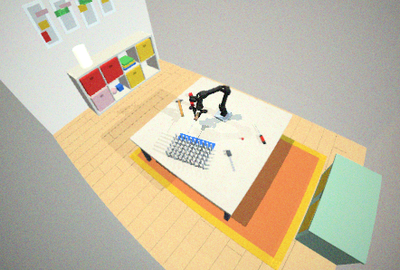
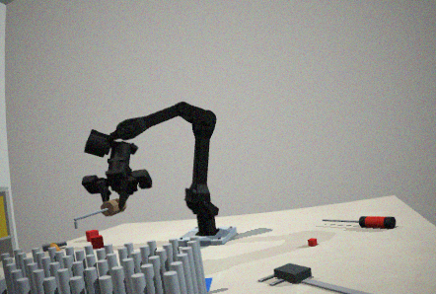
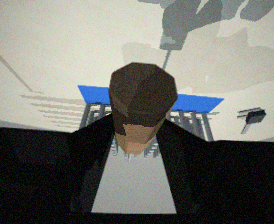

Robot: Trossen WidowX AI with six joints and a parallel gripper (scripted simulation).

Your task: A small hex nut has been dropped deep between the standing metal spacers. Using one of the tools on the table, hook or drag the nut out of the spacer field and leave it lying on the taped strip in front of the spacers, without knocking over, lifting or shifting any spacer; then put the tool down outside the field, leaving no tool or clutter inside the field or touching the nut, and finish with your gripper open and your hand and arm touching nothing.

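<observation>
Right now the blue taped strip is 16 cm ahead of my gripper tip, 15 cm below it and 9 cm to the left of it. From my gripper tip the other things lie so: wooden-handled hook tool 10 cm ahead, 2 cm to the left; then hex nut 33 cm ahead, 15 cm below, 9 cm to the left.
</observation>
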